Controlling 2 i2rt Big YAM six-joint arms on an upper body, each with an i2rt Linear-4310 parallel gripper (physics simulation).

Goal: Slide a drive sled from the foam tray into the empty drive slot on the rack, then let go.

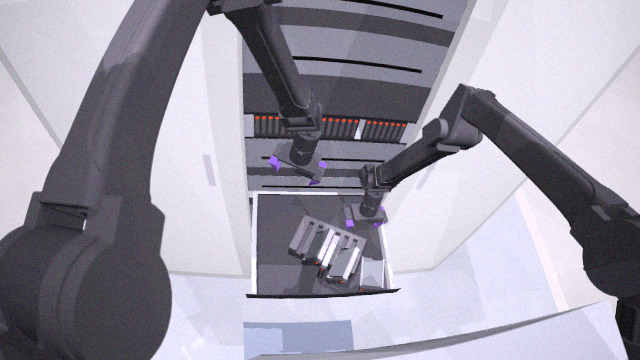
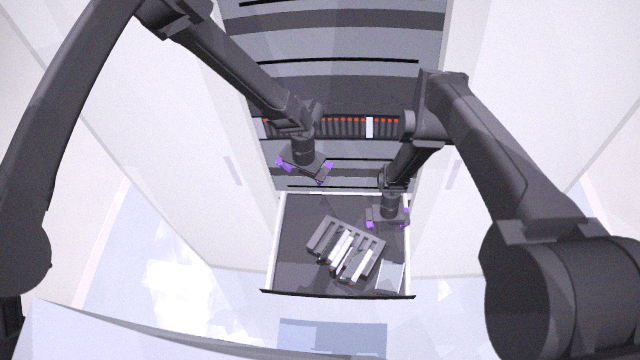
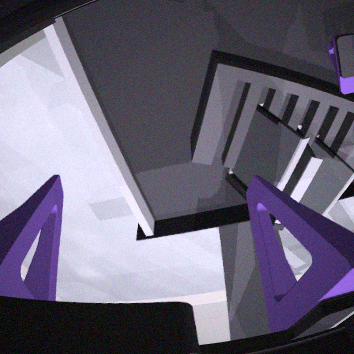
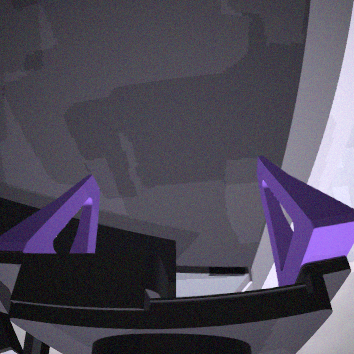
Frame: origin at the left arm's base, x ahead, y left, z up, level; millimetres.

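Seen in the pictures: left gripper, between the fingertips: point(image 1: 293, 177) point(image 2: 305, 177) point(image 3: 157, 183); right gripper, between the fingertips: point(image 1: 360, 227) point(image 2: 386, 229) point(image 4: 174, 173).
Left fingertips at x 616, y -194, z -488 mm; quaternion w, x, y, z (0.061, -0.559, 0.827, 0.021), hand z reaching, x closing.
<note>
Offsets run from my left fingertips to a thing's middle. "pt": to the spot under its first point.
The grey foam tray @(pt 95 mm back, 24 mm right, 184 mm down) point(image 1: 298, 237) point(image 2: 317, 239) point(image 3: 205, 120) lies at an angle in the open drawer. Several drive sleds @(138 mm back, 79 mm right, 168 mm down) point(image 1: 327, 246) point(image 2: 340, 246) point(image 3: 265, 142) stand in its slots, with white edges and orange marks at their front ends. The rack's row of orange-tipped drives @(pt 87 mm ahead, 123 mm right, 112 mm up) point(image 1: 340, 128) point(image 2: 345, 128) has a pale upright gap point(image 1: 360, 130) point(image 2: 369, 127) between drives. My left gripper point(image 1: 295, 174) point(image 2: 303, 176) point(image 3: 157, 183) is open and empty, below the drive row and above the drawer's back left. My right gripper point(image 1: 364, 225) point(image 2: 387, 226) point(image 4: 174, 173) is open and empty, beside the tray's back right.
The drawer @(pt 115 mm back, 115 mm left, 206 mm down) point(image 1: 254, 245) point(image 2: 274, 245) has pale side walls and a dark front edge. A flat pale grey piece @(214 mm back, 260 mm right, 230 mm down) point(image 1: 372, 272) point(image 2: 390, 276) lies in its front right corner. Tall white panels point(image 1: 220, 225) point(image 2: 450, 210) flank the rack on both sides.
</note>
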